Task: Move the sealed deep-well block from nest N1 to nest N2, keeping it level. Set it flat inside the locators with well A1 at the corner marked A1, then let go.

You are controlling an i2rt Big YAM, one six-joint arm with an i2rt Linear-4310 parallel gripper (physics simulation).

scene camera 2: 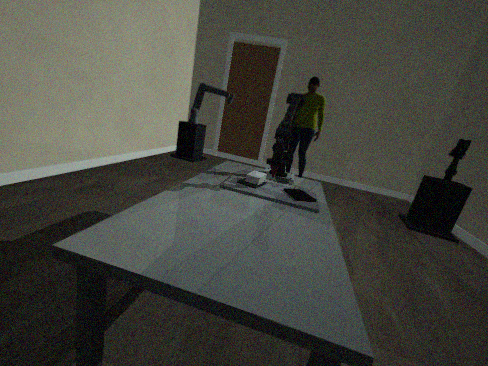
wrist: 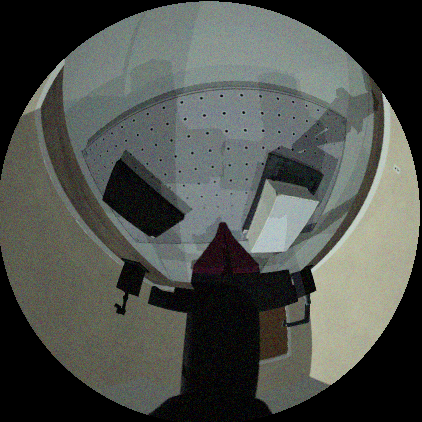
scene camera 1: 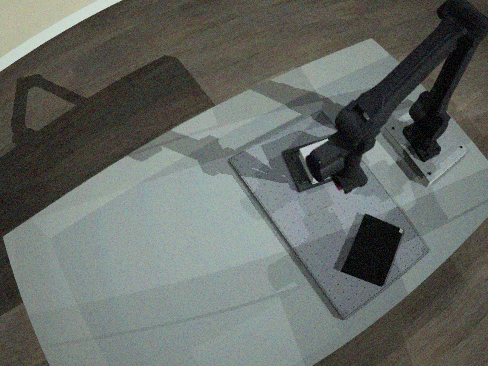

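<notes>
The white deep-well block sits in a dark nest, partly hidden by the arm in scene camera 1. It looks upright; its wells and A1 corner cannot be made out. The other nest is black and empty, with a small pale mark at one corner in scene camera 1. No nest labels are readable. My gripper is shut and empty, its dark red fingertips together. In the wrist view the tips appear between the nests, nearer the block, and apart from it.
Both nests stand on a perforated board on the pale table. The arm's base plate is beside the board. A person stands behind the arm. Other arms stand on black pedestals away from the table.
</notes>
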